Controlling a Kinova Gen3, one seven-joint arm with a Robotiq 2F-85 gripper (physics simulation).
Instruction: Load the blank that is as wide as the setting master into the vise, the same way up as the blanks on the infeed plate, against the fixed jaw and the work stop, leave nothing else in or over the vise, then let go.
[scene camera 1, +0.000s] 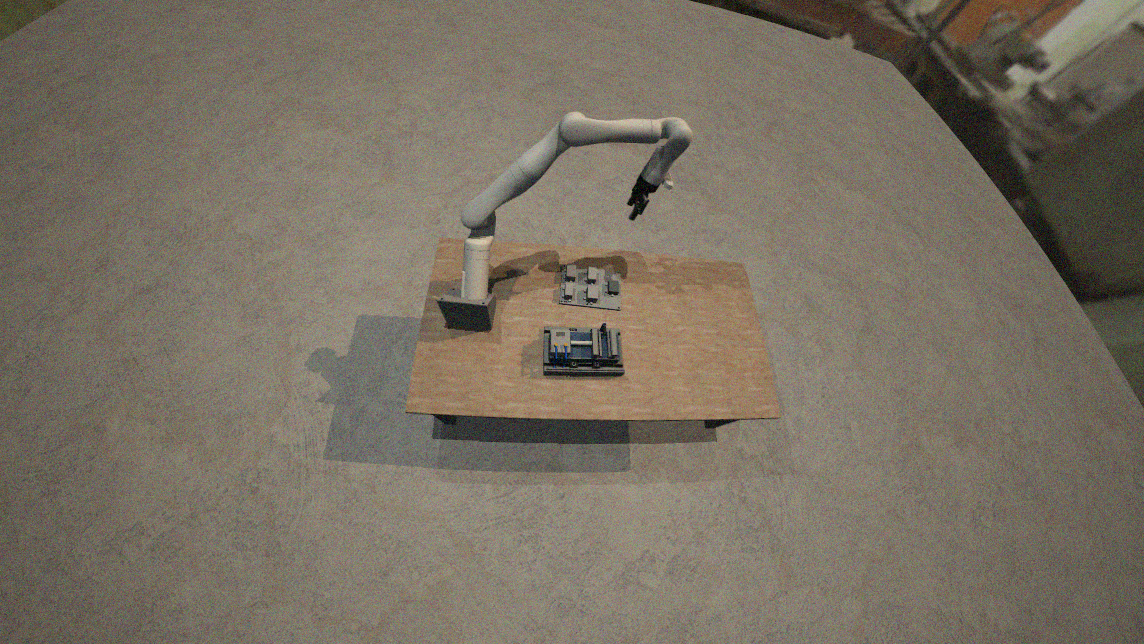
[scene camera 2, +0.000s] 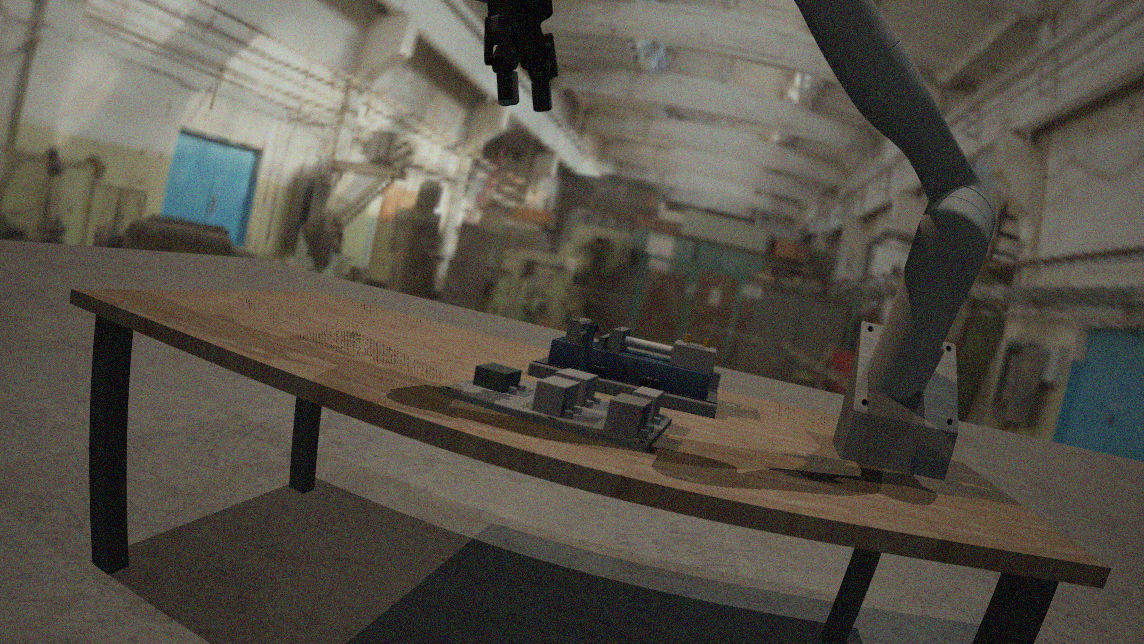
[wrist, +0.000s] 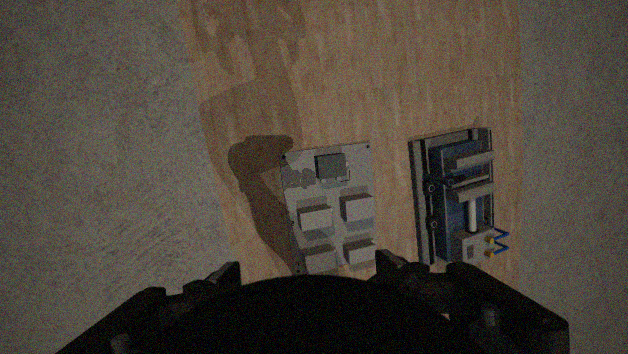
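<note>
My gripper is open and holds nothing, and I can see it in the wrist view too. There is also a grey infeed plate that I see.
</note>
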